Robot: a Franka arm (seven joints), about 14 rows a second.
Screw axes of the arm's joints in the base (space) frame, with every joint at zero. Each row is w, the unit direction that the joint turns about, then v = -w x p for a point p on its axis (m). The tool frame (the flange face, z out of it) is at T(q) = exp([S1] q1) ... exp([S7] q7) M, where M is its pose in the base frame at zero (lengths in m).
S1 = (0, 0, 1, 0.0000, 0.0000, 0.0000)
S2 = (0, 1, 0, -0.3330, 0.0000, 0.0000)
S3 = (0, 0, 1, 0.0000, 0.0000, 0.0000)
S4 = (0, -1, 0, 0.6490, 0.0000, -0.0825)
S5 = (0, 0, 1, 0.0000, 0.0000, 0.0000)
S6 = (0, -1, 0, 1.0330, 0.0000, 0.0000)
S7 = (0, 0, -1, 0.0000, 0.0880, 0.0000)
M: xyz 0.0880 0.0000 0.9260 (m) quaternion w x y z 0 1 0 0
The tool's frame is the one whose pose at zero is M.
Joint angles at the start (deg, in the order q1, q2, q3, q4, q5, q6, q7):
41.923 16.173 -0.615 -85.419 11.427 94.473 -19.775
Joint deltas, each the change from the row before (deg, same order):
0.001 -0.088 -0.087 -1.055 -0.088 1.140 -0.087
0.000 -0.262 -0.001 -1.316 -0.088 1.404 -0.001
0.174 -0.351 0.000 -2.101 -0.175 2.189 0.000
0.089 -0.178 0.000 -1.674 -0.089 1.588 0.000
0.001 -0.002 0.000 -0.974 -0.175 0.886 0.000
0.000 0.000 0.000 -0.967 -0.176 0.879 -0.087
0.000 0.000 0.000 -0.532 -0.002 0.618 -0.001
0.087 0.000 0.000 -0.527 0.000 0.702 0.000
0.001 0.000 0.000 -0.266 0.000 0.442 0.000
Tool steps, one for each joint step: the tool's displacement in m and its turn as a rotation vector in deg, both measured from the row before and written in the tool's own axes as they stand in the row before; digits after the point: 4 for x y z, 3 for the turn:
-0.0001 0.0027 0.0058 -0.181 0.157 0.179
-0.0005 0.0018 0.0059 -0.227 0.312 0.196
-0.0006 0.0011 0.0106 -0.372 0.333 0.142
-0.0009 0.0014 0.0097 -0.171 0.048 0.180
-0.0006 0.0017 0.0066 -0.172 -0.135 0.145
-0.0007 0.0017 0.0066 -0.173 -0.138 0.052
-0.0002 0.0008 0.0034 -0.055 0.081 0.094
0.0002 0.0000 0.0034 -0.088 0.148 0.009
0.0001 0.0005 0.0015 -0.073 0.165 0.047

